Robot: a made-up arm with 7 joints. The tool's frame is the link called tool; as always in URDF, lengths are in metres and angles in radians. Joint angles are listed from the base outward.
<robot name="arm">
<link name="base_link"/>
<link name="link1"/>
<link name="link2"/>
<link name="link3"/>
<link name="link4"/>
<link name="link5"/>
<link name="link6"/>
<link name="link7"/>
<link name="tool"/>
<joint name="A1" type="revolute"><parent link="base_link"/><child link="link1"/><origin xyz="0 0 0.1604" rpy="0 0 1.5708"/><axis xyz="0 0 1"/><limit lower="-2.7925" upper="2.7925"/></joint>
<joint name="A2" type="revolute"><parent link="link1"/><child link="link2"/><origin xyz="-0.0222 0 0.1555" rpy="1.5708 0 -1.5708"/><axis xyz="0 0 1"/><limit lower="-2.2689" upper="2.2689"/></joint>
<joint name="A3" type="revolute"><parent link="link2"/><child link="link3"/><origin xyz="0 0.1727 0.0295" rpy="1.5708 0 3.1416"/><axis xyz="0 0 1"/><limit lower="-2.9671" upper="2.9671"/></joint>
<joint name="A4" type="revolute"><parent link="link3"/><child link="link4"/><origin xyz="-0.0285 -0.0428 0.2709" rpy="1.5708 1.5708 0"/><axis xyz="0 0 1"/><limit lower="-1.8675" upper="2.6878"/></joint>
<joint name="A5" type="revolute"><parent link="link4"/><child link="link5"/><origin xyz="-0.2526 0.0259 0.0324" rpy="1.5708 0 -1.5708"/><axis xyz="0 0 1"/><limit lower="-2.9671" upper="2.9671"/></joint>
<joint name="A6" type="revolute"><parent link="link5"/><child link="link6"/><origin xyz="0 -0.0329 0.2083" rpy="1.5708 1.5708 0"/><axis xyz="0 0 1"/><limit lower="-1.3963" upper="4.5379"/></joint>
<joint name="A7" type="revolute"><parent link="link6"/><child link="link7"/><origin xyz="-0.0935 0.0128 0.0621" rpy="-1.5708 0 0"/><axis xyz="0 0 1"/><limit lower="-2.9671" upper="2.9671"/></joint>
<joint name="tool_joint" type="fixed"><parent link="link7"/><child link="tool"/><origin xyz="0 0 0" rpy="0 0 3.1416"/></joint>
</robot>
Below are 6 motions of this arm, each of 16 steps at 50 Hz.
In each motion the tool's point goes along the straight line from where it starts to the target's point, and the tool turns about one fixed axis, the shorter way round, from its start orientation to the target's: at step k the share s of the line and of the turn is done. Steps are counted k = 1, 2, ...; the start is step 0. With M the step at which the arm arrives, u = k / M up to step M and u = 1 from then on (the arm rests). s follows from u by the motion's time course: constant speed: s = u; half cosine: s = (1 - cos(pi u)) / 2; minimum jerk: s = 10 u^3 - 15 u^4 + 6 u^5.
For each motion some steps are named. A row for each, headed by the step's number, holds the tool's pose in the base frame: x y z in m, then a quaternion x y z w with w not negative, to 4 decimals.
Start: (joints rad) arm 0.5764 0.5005 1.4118 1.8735 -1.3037 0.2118 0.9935
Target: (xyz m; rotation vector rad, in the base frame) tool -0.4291 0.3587 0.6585 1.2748 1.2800 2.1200
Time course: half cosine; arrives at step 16
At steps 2, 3, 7, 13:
2: -0.4264 0.3709 0.6773 0.4936 0.4047 0.7625 0.1057
3: -0.4266 0.3703 0.6764 0.4916 0.4071 0.7620 0.1092
7: -0.4275 0.3663 0.6702 0.4778 0.4232 0.7583 0.1329
13: -0.4289 0.3598 0.6601 0.4544 0.4483 0.7506 0.1710

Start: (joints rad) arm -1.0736 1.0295 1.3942 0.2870 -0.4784 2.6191 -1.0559
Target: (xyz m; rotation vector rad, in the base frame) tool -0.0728 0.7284 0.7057 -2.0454 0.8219 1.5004
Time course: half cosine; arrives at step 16
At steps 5, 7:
5: -0.3070 0.6535 0.7336 -0.7292 0.1586 0.6194 0.2438
7: -0.2527 0.6709 0.7271 -0.7347 0.1918 0.6039 0.2424

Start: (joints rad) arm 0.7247 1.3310 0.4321 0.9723 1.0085 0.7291 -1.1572
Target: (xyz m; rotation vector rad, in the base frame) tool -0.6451 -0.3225 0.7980 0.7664 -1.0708 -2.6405
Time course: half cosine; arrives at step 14
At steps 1, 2, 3, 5, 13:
1: -0.5380 -0.2955 0.9259 0.2066 -0.4872 -0.8203 0.2169
2: -0.5420 -0.2965 0.9211 0.2087 -0.4828 -0.8235 0.2125
3: -0.5485 -0.2981 0.9134 0.2121 -0.4756 -0.8286 0.2053
5: -0.5673 -0.3029 0.8909 0.2217 -0.4544 -0.8429 0.1843
13: -0.6437 -0.3222 0.7996 0.2580 -0.3629 -0.8901 0.0969

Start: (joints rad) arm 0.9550 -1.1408 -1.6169 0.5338 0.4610 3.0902 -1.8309
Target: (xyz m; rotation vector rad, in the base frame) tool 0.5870 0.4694 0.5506 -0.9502 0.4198 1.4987
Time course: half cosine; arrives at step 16
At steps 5, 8, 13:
5: 0.6052 0.4158 0.6341 -0.4455 0.0878 0.6080 0.6513
8: 0.5987 0.4349 0.6043 -0.4342 0.1216 0.6238 0.6384
13: 0.5890 0.4636 0.5596 -0.4159 0.1719 0.6456 0.6170

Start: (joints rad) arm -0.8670 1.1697 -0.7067 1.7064 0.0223 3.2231 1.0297
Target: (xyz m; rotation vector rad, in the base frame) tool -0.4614 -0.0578 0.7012 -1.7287 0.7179 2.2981
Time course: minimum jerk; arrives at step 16
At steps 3, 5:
3: -0.4276 -0.0015 0.7439 -0.4666 0.2827 0.8121 0.2071
5: -0.4323 -0.0092 0.7380 -0.4833 0.2774 0.8081 0.1911

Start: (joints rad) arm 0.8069 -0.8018 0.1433 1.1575 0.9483 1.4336 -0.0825
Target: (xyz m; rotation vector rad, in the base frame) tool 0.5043 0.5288 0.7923 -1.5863 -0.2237 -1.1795
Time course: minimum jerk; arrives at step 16
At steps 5, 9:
5: 0.5619 0.5425 0.4864 -0.8194 -0.0350 -0.3078 0.4824
9: 0.5313 0.5352 0.6490 -0.7454 -0.0671 -0.4118 0.5198

